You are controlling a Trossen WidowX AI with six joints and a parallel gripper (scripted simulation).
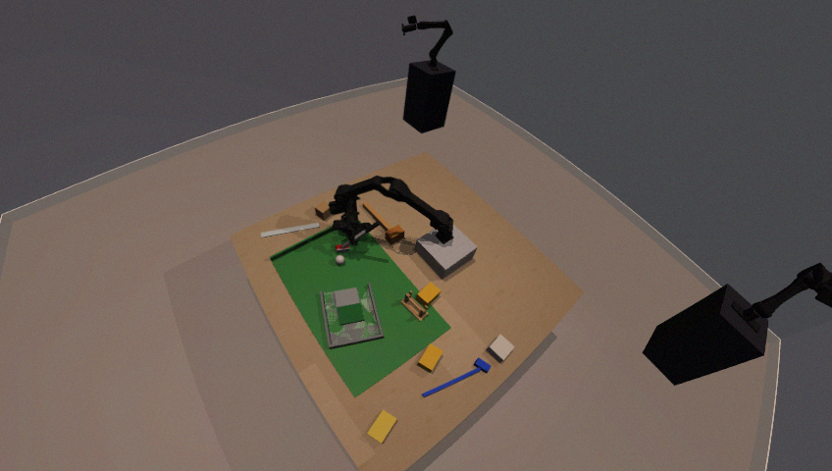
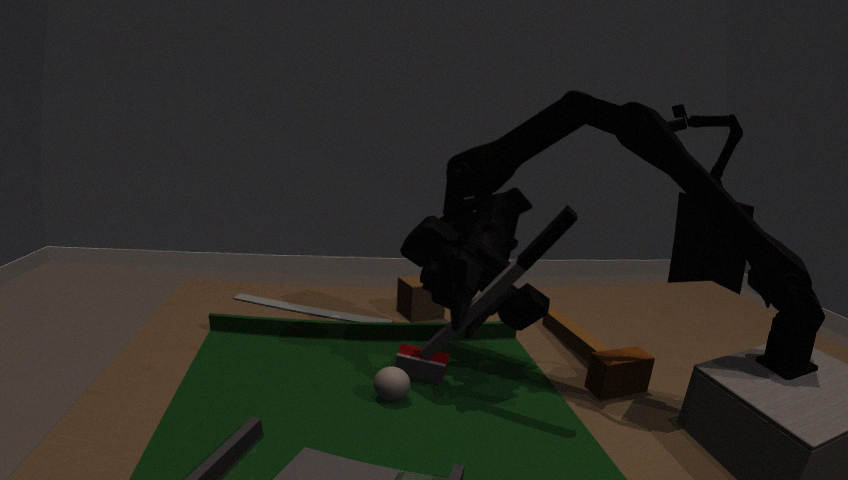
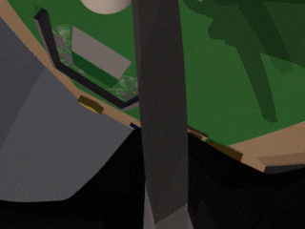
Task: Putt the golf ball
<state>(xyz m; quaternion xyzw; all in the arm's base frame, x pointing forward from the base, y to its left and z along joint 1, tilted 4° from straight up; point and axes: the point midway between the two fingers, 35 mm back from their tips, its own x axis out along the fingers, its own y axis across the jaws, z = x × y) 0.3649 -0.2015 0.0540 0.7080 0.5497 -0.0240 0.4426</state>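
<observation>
Now: gripper tip 7 cm short of the white golf ball, 7 cm above it and 1 cm to the left of it. The rest, counted from my gripper tip: brown block (32 cm to the right, 7 cm below); then small wooden rack (36 cm to the left, 7 cm behind, 6 cm below); then red putter (2 cm behind, 2 cm above, 1 cm to the right).
</observation>
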